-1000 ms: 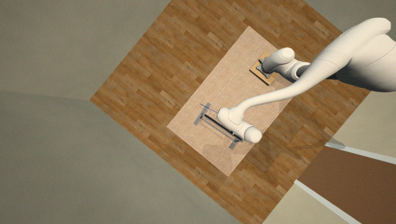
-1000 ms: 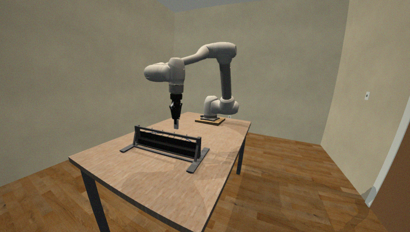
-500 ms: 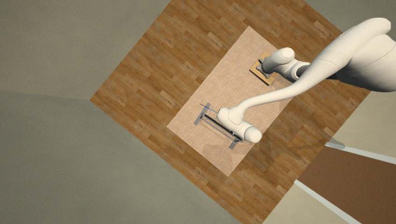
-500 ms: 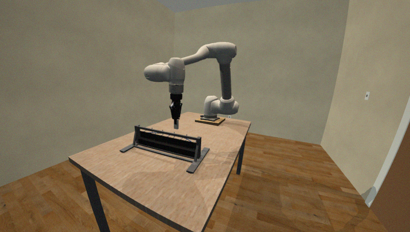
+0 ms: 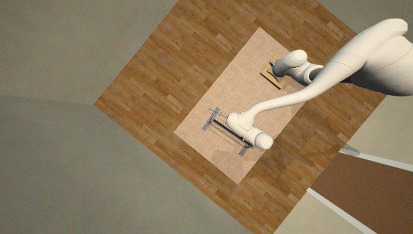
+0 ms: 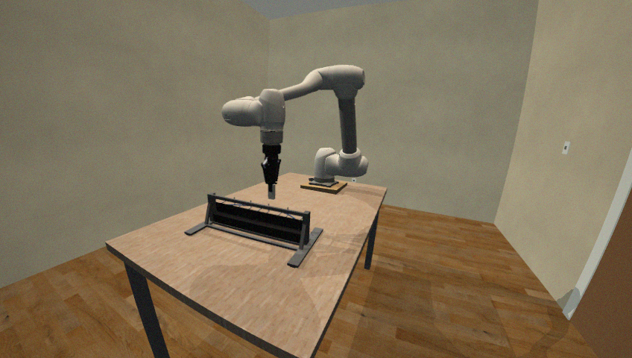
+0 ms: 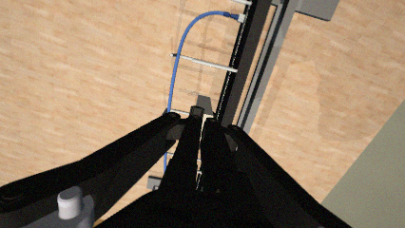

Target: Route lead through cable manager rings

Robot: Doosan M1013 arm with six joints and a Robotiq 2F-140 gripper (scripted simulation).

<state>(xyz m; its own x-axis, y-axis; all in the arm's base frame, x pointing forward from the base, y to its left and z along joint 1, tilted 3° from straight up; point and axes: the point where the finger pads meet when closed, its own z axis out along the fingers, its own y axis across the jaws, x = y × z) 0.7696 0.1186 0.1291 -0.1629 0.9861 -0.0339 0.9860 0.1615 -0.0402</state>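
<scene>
Now: the rack 7 cm ahead of my hand, 4 cm to the right of it and 11 cm below it.
</scene>
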